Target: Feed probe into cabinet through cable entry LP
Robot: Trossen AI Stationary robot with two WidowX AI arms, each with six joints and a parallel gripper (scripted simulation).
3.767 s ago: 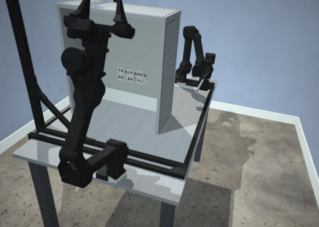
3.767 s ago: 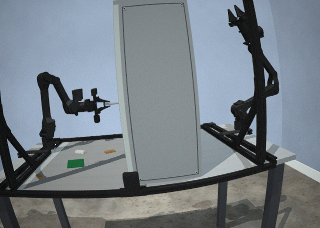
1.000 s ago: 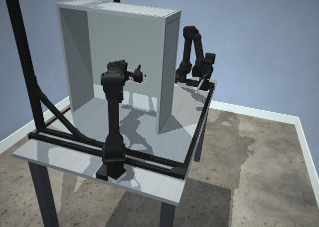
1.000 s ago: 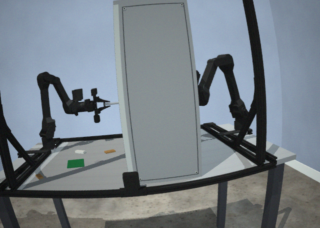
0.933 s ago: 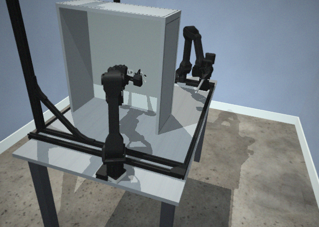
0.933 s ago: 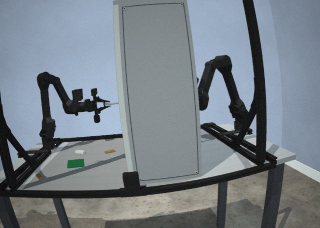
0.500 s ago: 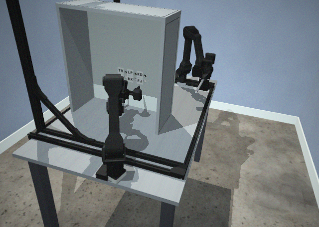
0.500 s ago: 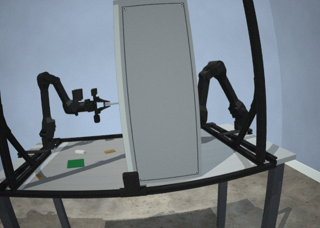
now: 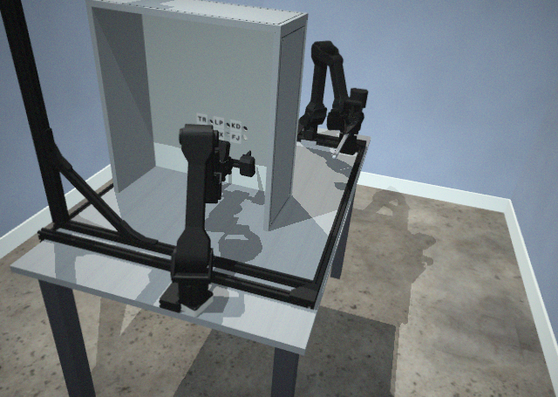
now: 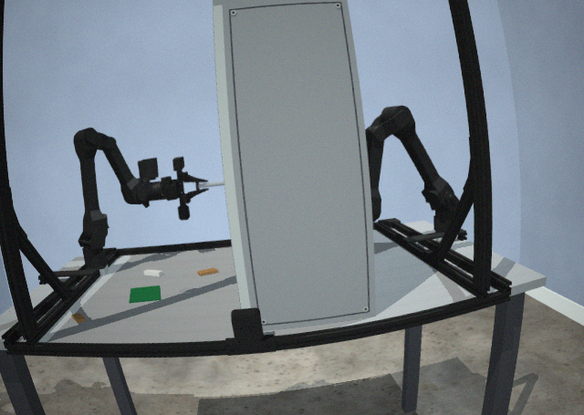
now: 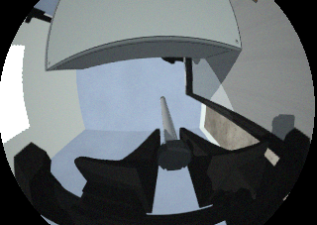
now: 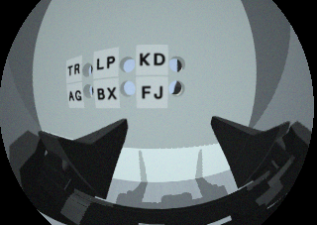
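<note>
Now: right hand 8 cm past the LP label, 6 cm to the right of it and 7 cm below it. Also, from my right hand: white block (7 cm ahead, 34 cm to the left, 14 cm below); then rod (32 cm ahead, 12 cm to the left, 5 cm above); then green patch (9 cm behind, 32 cm to the left, 15 cm below).
Right now the rod is 10 cm to the right of my left hand. From my left hand the other things lie so: white block 24 cm behind, 12 cm to the left, 19 cm below; green patch 41 cm behind, 11 cm to the left, 20 cm below; LP label 39 cm behind, 15 cm to the right, 2 cm above.
</note>
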